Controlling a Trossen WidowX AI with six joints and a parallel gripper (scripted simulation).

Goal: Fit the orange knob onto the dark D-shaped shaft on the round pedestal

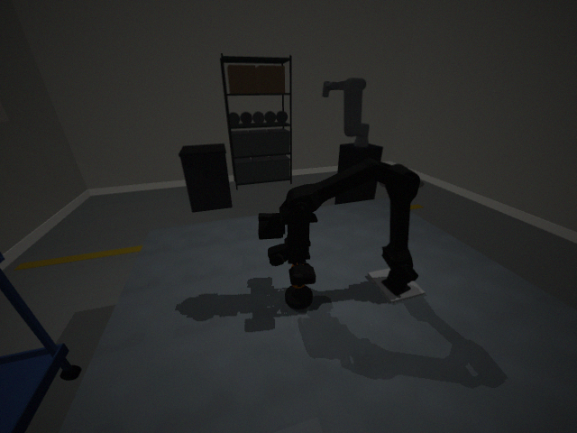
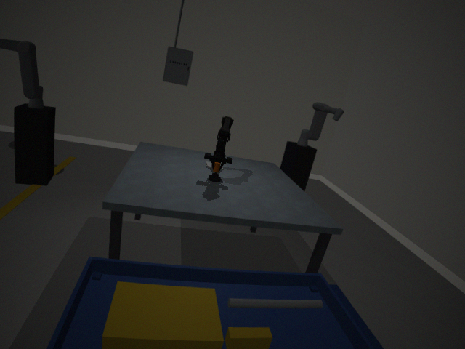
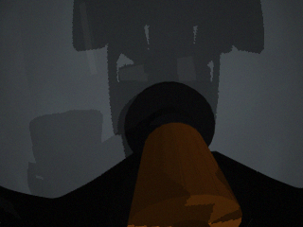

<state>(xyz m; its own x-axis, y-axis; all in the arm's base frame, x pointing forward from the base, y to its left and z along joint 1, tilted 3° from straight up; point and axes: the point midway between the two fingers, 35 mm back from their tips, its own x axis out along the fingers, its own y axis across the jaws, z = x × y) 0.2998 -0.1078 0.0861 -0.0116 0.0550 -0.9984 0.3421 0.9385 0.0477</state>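
Now: the orange knob 20 mm above my gripper tip. From my gripper tip the other things lie so: dark round pedestal 40 mm below.
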